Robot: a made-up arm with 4 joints.
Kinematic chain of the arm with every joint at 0, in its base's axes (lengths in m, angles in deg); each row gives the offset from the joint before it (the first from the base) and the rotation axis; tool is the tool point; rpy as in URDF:
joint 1: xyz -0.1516 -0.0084 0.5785 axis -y
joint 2: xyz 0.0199 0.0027 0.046 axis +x
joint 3: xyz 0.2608 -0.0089 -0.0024 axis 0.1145 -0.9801 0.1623
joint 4: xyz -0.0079 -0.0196 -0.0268 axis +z
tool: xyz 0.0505 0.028 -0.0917 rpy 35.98 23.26 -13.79
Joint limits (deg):
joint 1: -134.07..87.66
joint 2: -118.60..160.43
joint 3: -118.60..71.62
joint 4: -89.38..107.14
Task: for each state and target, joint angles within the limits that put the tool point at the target. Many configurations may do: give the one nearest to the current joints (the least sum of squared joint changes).
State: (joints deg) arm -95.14 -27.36 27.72 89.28
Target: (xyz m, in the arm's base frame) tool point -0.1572 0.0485 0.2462
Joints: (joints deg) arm -81.04 9.55 38.67 80.10
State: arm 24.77 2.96 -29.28 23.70
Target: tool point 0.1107 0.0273 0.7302
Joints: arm 44.32 9.89 -8.87 19.05
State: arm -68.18 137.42 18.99 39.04
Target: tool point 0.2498 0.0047 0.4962
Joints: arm -23.45 144.53 53.54 -9.04
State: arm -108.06 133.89 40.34 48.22
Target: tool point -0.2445 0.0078 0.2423
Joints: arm -134.01 157.48 17.49 60.53
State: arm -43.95 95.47 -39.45 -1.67
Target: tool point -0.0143 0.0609 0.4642
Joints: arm -54.50 92.71 -79.91 5.82
